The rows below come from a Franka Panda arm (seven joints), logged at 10 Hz.
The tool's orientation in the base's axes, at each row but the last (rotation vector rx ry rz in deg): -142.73, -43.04, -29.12; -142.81, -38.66, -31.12; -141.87, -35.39, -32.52; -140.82, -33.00, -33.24; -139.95, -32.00, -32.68; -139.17, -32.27, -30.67; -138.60, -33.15, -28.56; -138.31, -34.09, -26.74; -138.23, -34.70, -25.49
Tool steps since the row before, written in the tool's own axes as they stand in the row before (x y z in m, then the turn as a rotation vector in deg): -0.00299, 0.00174, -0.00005, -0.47, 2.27, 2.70; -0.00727, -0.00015, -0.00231, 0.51, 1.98, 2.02; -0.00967, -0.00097, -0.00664, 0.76, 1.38, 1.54; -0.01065, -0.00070, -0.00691, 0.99, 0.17, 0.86; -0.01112, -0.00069, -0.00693, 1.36, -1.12, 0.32; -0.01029, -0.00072, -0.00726, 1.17, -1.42, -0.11; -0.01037, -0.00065, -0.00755, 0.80, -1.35, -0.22; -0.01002, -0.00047, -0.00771, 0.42, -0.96, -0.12; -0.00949, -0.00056, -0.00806, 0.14, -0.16, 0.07
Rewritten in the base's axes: -0.00131, -0.00253, -0.00196, 1.53, -0.38, -3.19; -0.00644, -0.00374, -0.00165, 1.99, -0.19, -2.07; -0.01008, -0.00604, 0.00067, 1.75, 0.07, -1.34; -0.01096, -0.00645, 0.00010, 1.13, 0.65, -0.22; -0.01137, -0.00655, -0.00013, 0.64, 1.39, 0.92; -0.01067, -0.00669, 0.00073, 0.23, 1.30, 1.29; -0.01059, -0.00719, 0.00109, -0.06, 1.07, 1.16; -0.01006, -0.00753, 0.00149, -0.16, 0.74, 0.73; -0.00960, -0.00764, 0.00219, 0.05, 0.20, 0.08
